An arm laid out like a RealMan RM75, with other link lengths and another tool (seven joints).
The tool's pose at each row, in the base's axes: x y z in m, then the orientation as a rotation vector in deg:
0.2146 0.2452 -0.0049 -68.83 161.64 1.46
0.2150 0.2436 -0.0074 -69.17 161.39 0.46
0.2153 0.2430 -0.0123 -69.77 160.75 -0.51
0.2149 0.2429 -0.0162 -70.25 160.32 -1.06
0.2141 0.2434 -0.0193 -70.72 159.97 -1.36
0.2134 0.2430 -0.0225 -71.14 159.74 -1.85
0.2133 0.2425 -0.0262 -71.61 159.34 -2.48
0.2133 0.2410 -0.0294 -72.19 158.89 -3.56
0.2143 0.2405 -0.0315 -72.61 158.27 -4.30
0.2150 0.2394 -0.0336 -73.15 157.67 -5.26
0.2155 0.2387 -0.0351 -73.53 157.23 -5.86
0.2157 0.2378 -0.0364 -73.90 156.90 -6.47
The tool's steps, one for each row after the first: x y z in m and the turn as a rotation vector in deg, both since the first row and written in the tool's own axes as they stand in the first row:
0.0011 -0.0014 0.0024 0.63 0.16 -0.29
0.0017 -0.0019 0.0073 1.33 0.08 -0.84
0.0023 -0.0017 0.0112 1.72 0.04 -1.26
0.0027 -0.0007 0.0142 1.94 -0.01 -1.64
0.0037 -0.0004 0.0174 2.24 0.08 -1.97
0.0045 -0.0006 0.0210 2.67 0.09 -2.37
0.0058 -0.0016 0.0242 3.36 0.22 -2.87
0.0056 -0.0027 0.0263 3.94 0.07 -3.31
0.0061 -0.0039 0.0284 4.63 0.04 -3.82
0.0063 -0.0047 0.0299 5.07 -0.01 -4.18
0.0069 -0.0055 0.0311 5.47 0.04 -4.51

